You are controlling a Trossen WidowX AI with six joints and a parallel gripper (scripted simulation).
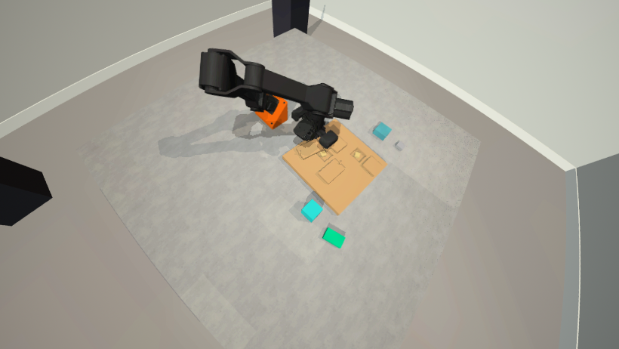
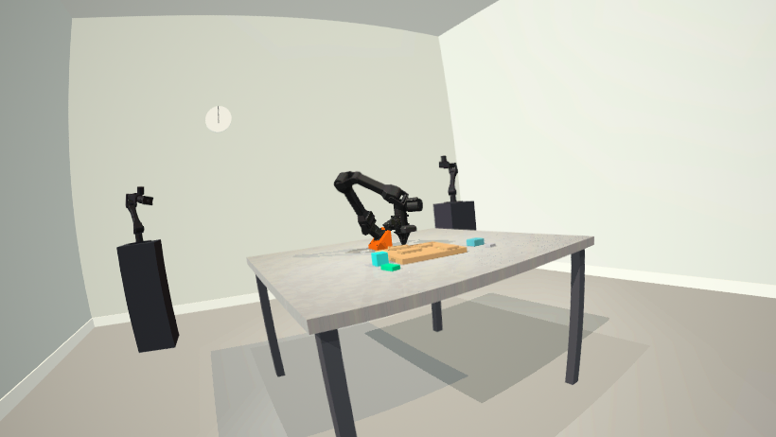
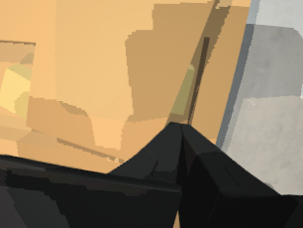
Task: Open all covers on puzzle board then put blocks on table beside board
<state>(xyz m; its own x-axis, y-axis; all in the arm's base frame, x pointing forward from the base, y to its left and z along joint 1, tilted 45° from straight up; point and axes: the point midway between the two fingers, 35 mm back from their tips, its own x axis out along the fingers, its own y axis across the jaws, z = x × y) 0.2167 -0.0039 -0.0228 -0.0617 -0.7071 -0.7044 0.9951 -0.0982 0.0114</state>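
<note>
Now: the cyan block 21 cm to the right of my gripper tip and 19 cm ahead of it. From my gripper tip the other things lie so: green block 30 cm ahead, 22 cm to the right, 2 cm below; small grey block 29 cm ahead, 28 cm to the left, 2 cm below.
</note>
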